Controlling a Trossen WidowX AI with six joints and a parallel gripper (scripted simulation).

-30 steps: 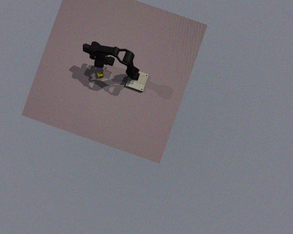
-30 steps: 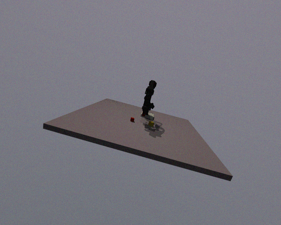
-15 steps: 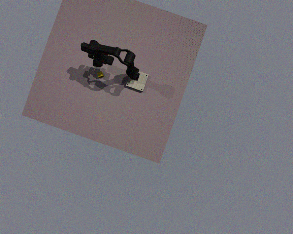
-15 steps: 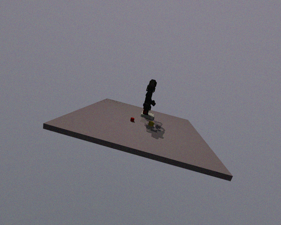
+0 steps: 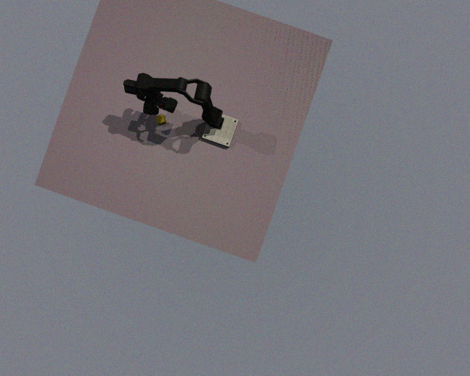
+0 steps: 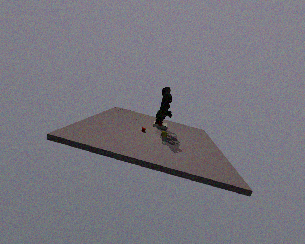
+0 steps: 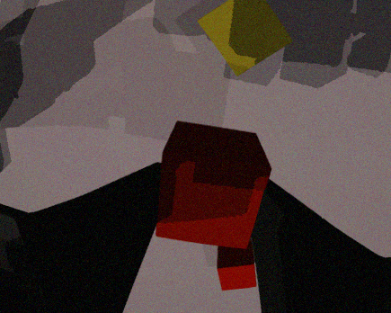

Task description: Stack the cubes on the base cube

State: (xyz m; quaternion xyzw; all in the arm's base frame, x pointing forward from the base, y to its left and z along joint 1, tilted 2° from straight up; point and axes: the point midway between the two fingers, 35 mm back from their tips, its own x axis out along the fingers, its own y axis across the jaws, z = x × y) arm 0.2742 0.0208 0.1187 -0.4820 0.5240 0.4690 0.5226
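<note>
My gripper tip is 2 cm short of the yellow base cube, 6 cm to the right of it and 9 cm above it.
</note>
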